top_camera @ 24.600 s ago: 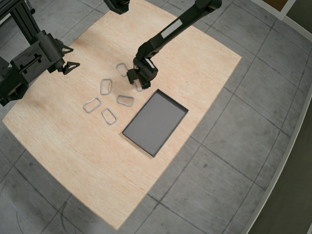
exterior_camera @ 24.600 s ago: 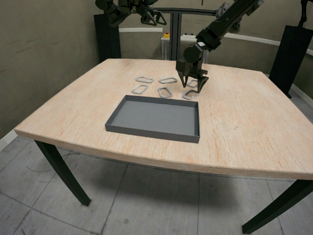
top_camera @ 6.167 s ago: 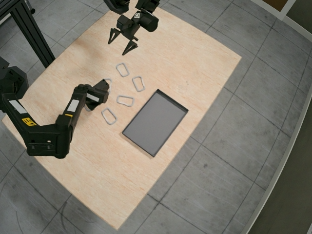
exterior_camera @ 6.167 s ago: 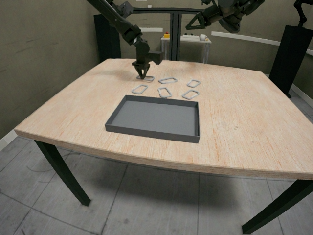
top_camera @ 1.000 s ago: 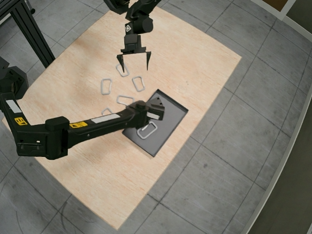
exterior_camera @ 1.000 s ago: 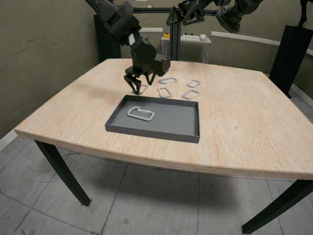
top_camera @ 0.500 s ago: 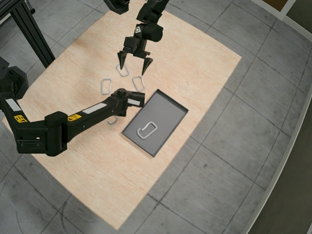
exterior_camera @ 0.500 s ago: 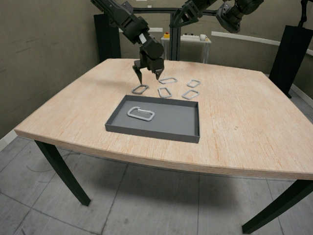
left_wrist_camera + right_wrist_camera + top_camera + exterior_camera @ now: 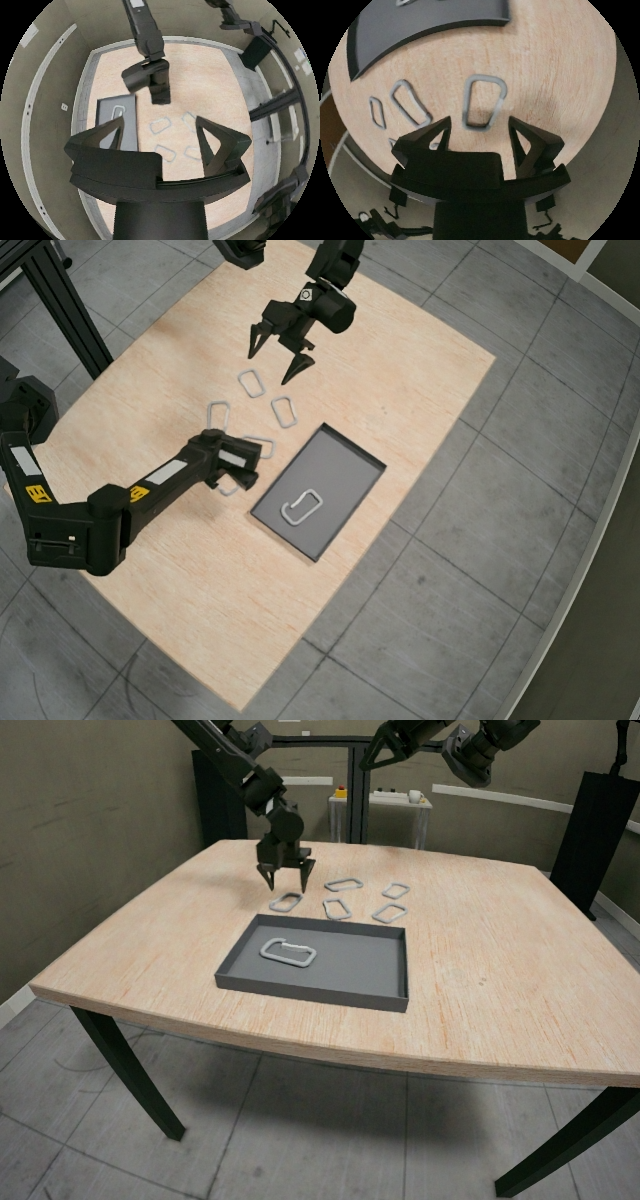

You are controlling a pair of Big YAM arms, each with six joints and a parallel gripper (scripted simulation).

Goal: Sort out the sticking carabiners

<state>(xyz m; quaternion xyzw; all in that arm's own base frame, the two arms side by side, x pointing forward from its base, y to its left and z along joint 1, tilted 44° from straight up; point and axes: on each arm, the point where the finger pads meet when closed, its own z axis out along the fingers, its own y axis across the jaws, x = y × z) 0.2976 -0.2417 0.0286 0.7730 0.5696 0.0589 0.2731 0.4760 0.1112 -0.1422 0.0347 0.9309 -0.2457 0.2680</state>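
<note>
The grey tray is 20 cm ahead of my right hand, 14 cm to the left of it and 3 cm below it.
</note>
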